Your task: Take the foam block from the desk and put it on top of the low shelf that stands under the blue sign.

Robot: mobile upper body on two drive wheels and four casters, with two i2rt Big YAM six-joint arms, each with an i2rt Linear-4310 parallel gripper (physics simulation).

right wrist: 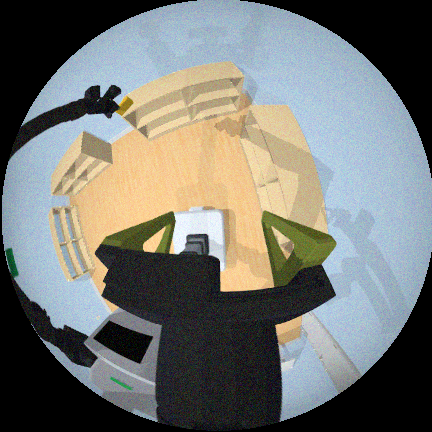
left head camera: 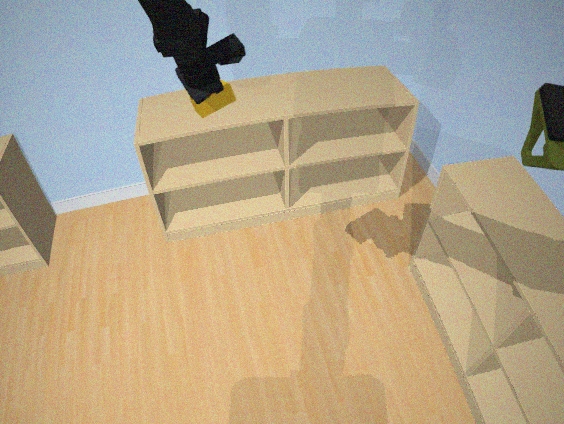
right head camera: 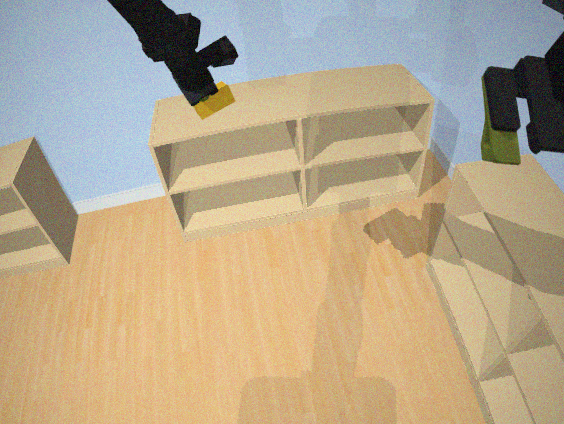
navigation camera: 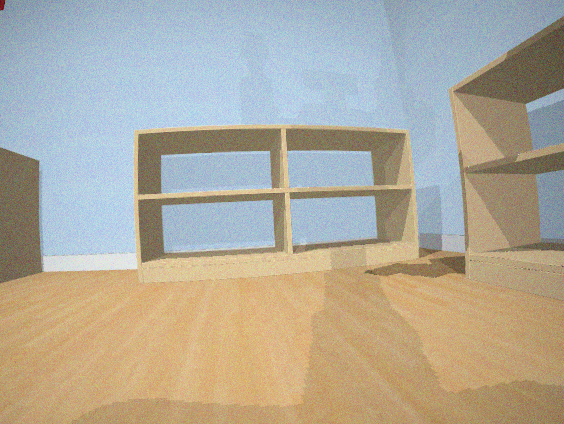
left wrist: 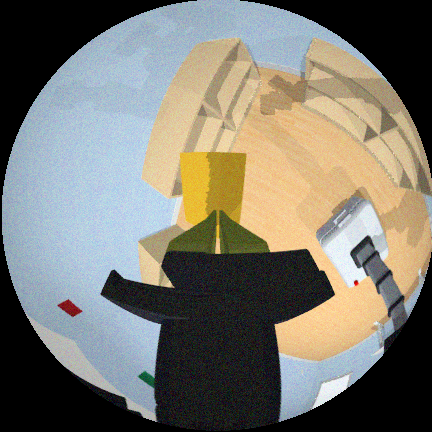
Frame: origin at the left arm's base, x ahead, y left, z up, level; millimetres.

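Where they show: left gripper, between the fingertips: (right wrist: 119, 107) (left head camera: 206, 97) (right head camera: 205, 99) (left wrist: 217, 214); right gripper, between the fingertips: (right wrist: 217, 215) (left head camera: 561, 163) (right head camera: 530, 157).
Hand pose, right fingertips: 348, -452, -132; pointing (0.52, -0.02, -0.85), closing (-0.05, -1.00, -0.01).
Note:
After its pixels a point has its place, as x, y, z.
The yellow foam block (left head camera: 217, 103) @[885, -21, -408] (right head camera: 218, 102) @[889, -26, -404] (left wrist: 196, 180) @[921, -11, -383] (right wrist: 126, 105) @[892, -32, -404] is in my left gripper (left head camera: 207, 99) @[882, 2, -387] (right head camera: 205, 100) @[882, 2, -387] (left wrist: 217, 214) @[882, 2, -387] (right wrist: 119, 107) @[882, 2, -387], which is shut on it. The low shelf (left head camera: 330, 92) @[1615, -362, -800] (right head camera: 345, 91) @[1617, -365, -800] (left wrist: 187, 95) @[1547, -171, -800] (navigation camera: 284, 165) @[1425, -166, -974] stands against the wall straight ahead. In both head views the block overlaps the left part of its top board; I cannot tell the gap between them. The blue sign does not show in these views. My right gripper (right wrist: 217, 215) @[348, -452, -132] is open and empty, far to the right of the block.
A second shelf unit (left head camera: 505, 182) @[1052, -974, -800] (right head camera: 520, 180) @[1056, -975, -800] (left wrist: 350, 62) (navigation camera: 487, 125) @[1146, -868, -921] stands at the right. Another shelf unit (left head camera: 32, 200) @[1308, 1133, -1130] (right head camera: 50, 200) @[1283, 1126, -1103] (right wrist: 96, 145) @[1300, 1131, -1083] (navigation camera: 20, 215) @[1307, 1132, -1106] stands at the left. A red sign (left wrist: 70, 308) @[1331, 1767, 335] and a green sign (left wrist: 146, 379) @[-48, 2429, 374] hang on the wall.

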